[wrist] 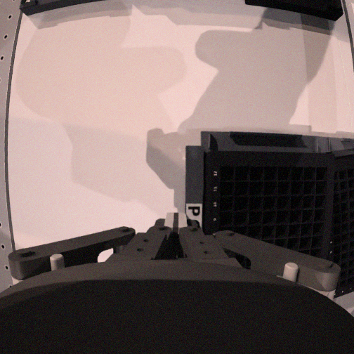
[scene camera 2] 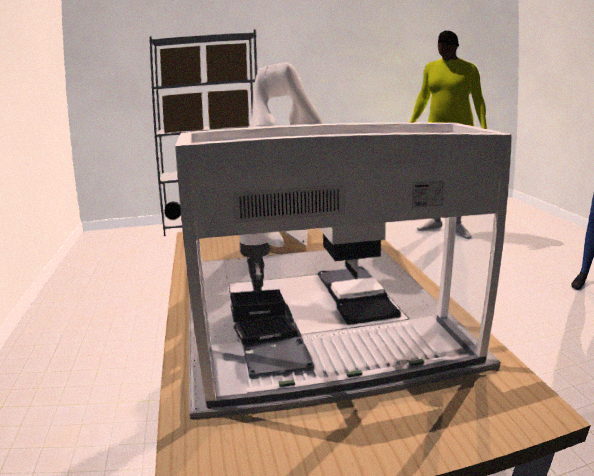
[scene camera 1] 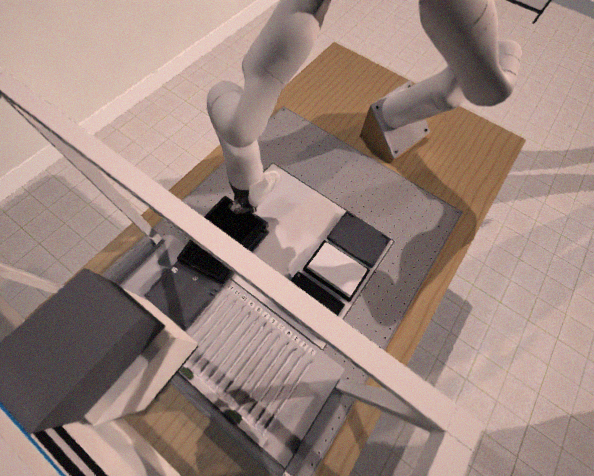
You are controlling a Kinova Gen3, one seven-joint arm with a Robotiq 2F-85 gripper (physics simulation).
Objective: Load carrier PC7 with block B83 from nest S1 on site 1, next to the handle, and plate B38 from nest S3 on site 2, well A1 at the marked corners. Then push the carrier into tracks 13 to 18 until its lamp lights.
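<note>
The dark carrier PC7 (scene camera 1: pixel 175 295) (scene camera 2: pixel 280 356) (wrist: pixel 194 175) lies with its far part over the left end of the tracks (scene camera 1: pixel 250 340) (scene camera 2: pixel 370 350). Its label, partly hidden by the fingers, shows in the wrist view. A tall black block (scene camera 1: pixel 230 222) (scene camera 2: pixel 259 301) (wrist: pixel 272 200) sits on it next to the handle end. A lower black plate (scene camera 1: pixel 202 260) (scene camera 2: pixel 265 327) (wrist: pixel 345 200) sits beyond the block. My gripper (scene camera 1: pixel 243 209) (scene camera 2: pixel 257 289) (wrist: pixel 175 225) is shut and empty, its tips at the carrier's handle end; contact is unclear. No lit lamp can be made out.
A dark grey piece (scene camera 1: pixel 360 237), a white block (scene camera 1: pixel 336 267) (scene camera 2: pixel 357 288) and a black piece (scene camera 1: pixel 320 295) (scene camera 2: pixel 367 307) stand in a row across the white board (scene camera 1: pixel 285 215) (scene camera 2: pixel 310 300). The enclosure (scene camera 1: pixel 300 295) (scene camera 2: pixel 300 165) spans the tracks, with a black-ended head (scene camera 2: pixel 352 247) hanging inside.
</note>
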